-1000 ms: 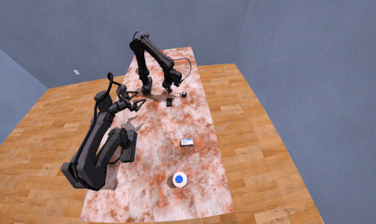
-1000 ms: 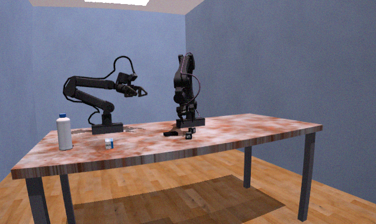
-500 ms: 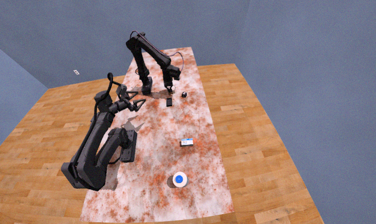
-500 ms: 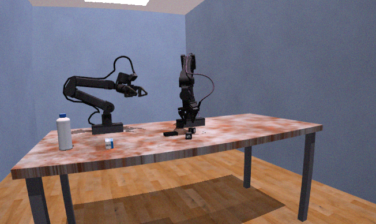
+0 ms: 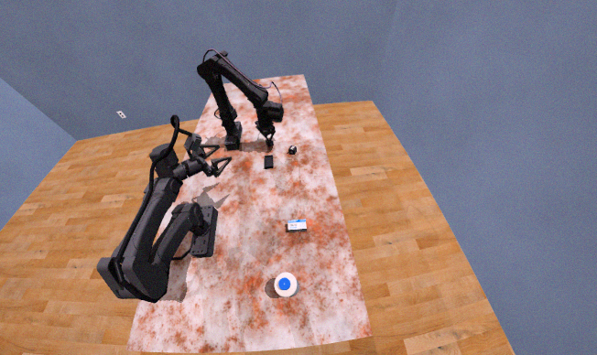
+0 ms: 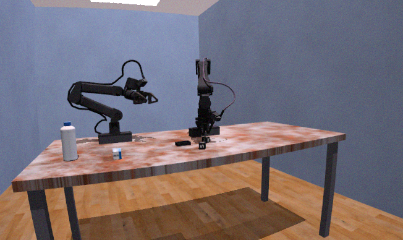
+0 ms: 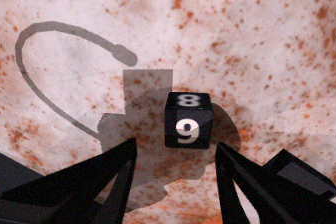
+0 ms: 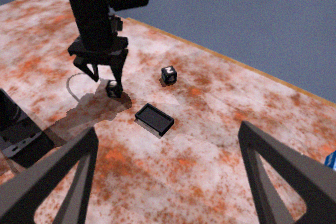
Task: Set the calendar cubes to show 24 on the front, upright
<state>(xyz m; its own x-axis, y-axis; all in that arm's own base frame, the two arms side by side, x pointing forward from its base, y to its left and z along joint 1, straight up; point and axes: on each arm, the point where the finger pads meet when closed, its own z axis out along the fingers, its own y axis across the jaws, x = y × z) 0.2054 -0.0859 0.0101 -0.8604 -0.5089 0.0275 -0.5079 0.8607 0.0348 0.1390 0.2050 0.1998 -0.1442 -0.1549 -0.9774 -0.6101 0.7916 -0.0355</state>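
Now: the black tray 14 cm to the right of my left hand, 4 cm below it and 1 cm ahead of it. The rest, counted from my left hand: white box: 48 cm to the right, 16 cm ahead, 3 cm below; then white bottle: 69 cm to the right, 14 cm ahead, 3 cm above.
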